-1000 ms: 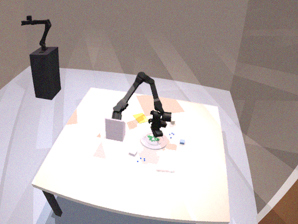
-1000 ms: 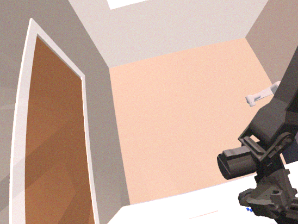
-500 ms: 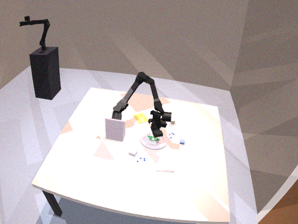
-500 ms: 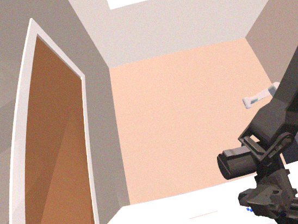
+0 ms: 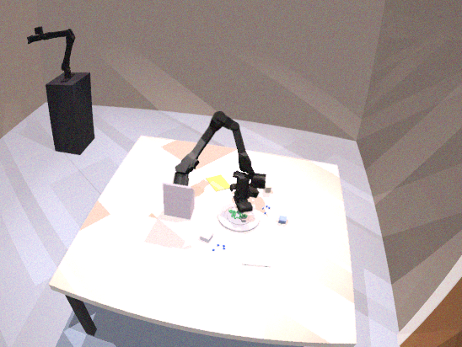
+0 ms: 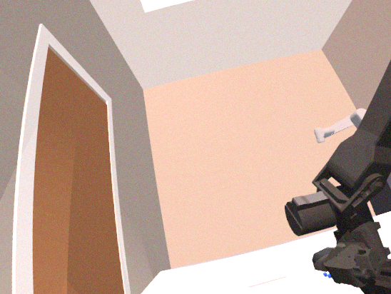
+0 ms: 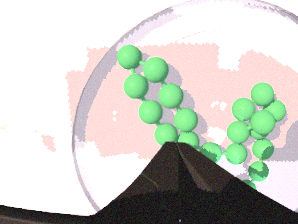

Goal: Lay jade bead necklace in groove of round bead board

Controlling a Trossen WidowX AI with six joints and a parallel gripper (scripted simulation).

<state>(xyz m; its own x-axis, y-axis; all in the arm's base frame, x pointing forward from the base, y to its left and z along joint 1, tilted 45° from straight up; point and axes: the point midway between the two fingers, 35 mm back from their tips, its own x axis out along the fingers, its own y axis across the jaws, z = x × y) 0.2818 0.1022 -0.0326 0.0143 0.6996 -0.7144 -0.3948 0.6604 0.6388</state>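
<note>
Now: gripper tip 30 mm to the left of the round white bead board and 10 mm above it. Round my gripper tip: yellow sheet (220 mm to the left, 140 mm behind, 20 mm below); then blue block (220 mm ahead, 10 mm below); then cream block (220 mm to the left, 120 mm ahead).
</note>
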